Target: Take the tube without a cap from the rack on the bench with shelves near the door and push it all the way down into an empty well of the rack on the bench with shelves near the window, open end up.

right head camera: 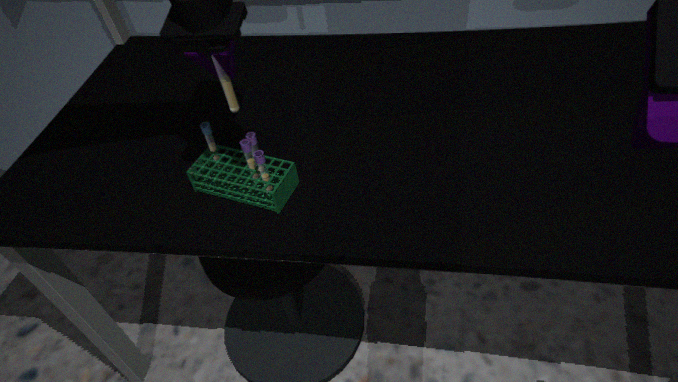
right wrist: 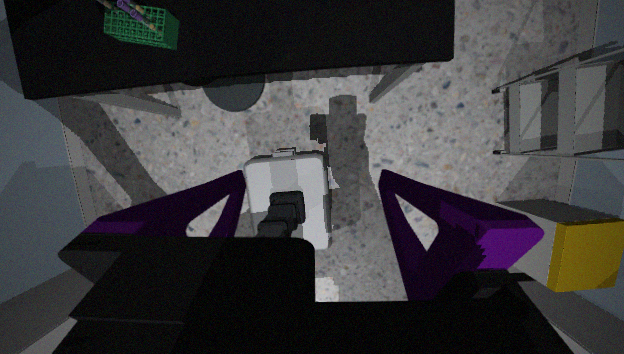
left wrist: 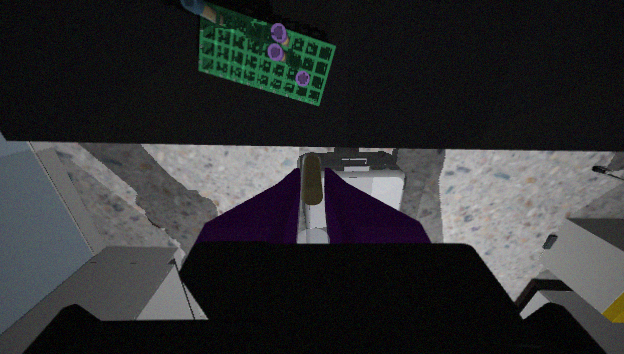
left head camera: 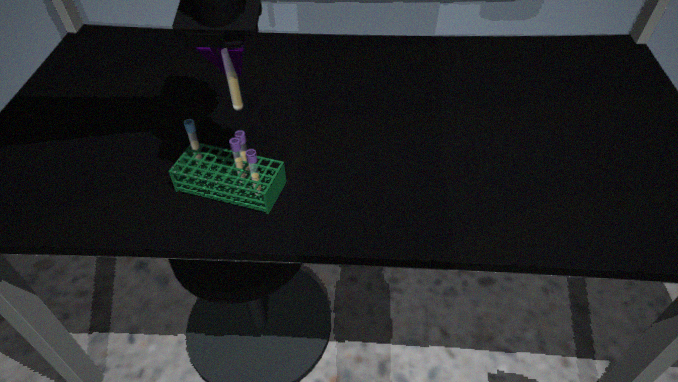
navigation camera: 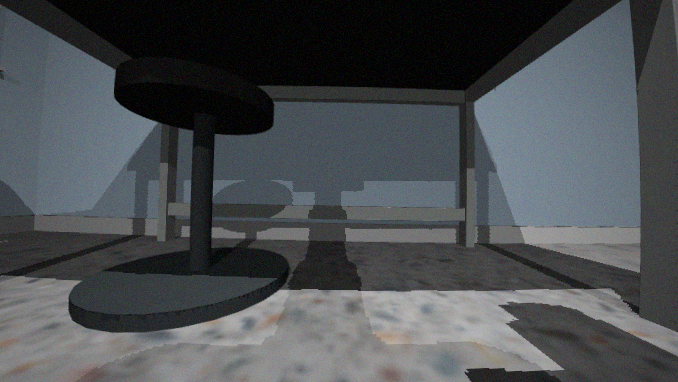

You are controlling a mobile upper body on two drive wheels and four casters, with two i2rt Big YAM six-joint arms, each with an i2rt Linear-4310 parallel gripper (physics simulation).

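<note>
My left gripper [left head camera: 225,52] [right head camera: 215,57] [left wrist: 312,176] is shut on the tube without a cap [left head camera: 234,87] [right head camera: 229,92] [left wrist: 312,182]. The tube holds a yellowish content and hangs slightly tilted, its rounded closed end down, apart from the rack. The green rack [left head camera: 276,192] [right head camera: 287,190] [left wrist: 320,102] [right wrist: 171,35] stands on the black bench. In the head camera views it lies below the held tube. It holds three purple-capped tubes and one blue-capped tube [left head camera: 191,134] [right head camera: 208,136]; many wells are empty. My right gripper [right wrist: 312,177] is open and empty, away from the rack.
The black bench [left head camera: 450,150] [right head camera: 450,150] [right wrist: 300,35] has its edge toward the robot. A round stool [left head camera: 260,340] [right head camera: 295,340] [navigation camera: 200,195] stands partly under it. Bench legs [left head camera: 50,330] [navigation camera: 467,175] show. A yellow-fronted box [right wrist: 585,255] and a metal frame [right wrist: 566,107] show in the right wrist view.
</note>
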